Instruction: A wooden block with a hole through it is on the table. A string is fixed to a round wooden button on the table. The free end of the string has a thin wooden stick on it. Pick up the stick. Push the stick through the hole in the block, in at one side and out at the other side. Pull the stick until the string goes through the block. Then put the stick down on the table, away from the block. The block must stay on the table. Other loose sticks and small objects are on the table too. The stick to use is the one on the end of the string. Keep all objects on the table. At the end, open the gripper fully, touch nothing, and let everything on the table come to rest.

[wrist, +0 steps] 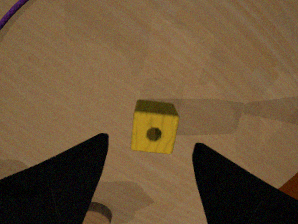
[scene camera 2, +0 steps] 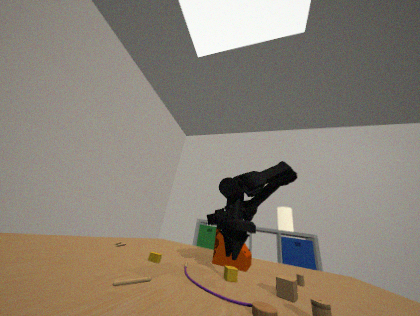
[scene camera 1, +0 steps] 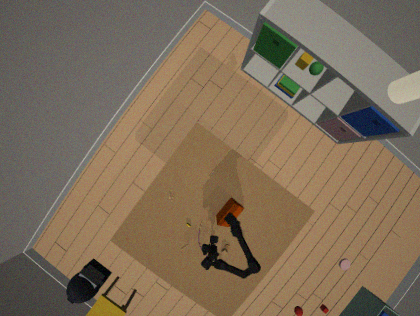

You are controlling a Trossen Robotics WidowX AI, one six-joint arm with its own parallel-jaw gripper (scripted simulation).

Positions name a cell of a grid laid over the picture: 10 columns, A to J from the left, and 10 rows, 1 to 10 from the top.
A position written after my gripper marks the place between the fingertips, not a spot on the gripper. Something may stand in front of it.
In view: my gripper (scene camera 2: F9) and a yellow block (wrist: F6).
My gripper also shows in the wrist view (wrist: F7).
